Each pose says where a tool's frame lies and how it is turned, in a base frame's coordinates. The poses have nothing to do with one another.
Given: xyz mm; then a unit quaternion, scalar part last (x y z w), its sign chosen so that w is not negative.
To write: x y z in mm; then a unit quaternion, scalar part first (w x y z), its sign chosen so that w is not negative. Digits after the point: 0 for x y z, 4 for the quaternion.
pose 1, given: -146 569 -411 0.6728 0.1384 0.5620 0.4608
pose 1, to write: -146 569 -411 0.4608 0.6728 0.1384 0.5620
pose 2, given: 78 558 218 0.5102 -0.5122 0.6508 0.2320
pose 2, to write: 78 558 218 0.2320 0.5102 -0.5122 0.6508
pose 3, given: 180 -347 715 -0.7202 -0.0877 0.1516 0.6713
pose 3, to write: 180 -347 715 0.6713 -0.7202 -0.0877 0.1516
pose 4, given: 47 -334 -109 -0.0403 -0.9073 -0.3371 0.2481
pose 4, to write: 47 -334 -109 0.2481 -0.0403 -0.9073 -0.3371
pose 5, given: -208 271 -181 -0.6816 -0.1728 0.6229 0.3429
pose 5, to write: -208 271 -181 0.3429 -0.6816 -0.1728 0.6229
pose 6, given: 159 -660 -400 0.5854 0.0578 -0.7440 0.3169
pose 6, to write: 159 -660 -400 0.3169 0.5854 0.0578 -0.7440
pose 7, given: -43 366 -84 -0.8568 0.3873 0.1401 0.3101
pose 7, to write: -43 366 -84 0.3101 -0.8568 0.3873 0.1401
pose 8, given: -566 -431 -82 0.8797 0.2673 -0.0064 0.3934
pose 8, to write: -566 -431 -82 0.3934 0.8797 0.2673 -0.0064
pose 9, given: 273 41 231 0.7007 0.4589 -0.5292 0.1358
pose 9, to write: 273 41 231 0.1358 0.7007 0.4589 -0.5292
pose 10, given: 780 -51 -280 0.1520 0.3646 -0.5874 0.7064
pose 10, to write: 780 -51 -280 0.7064 0.1520 0.3646 -0.5874
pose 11, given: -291 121 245 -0.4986 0.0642 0.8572 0.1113
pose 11, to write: -291 121 245 0.1113 -0.4986 0.0642 0.8572
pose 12, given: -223 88 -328 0.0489 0.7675 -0.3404 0.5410
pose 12, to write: -223 88 -328 0.5410 0.0489 0.7675 -0.3404
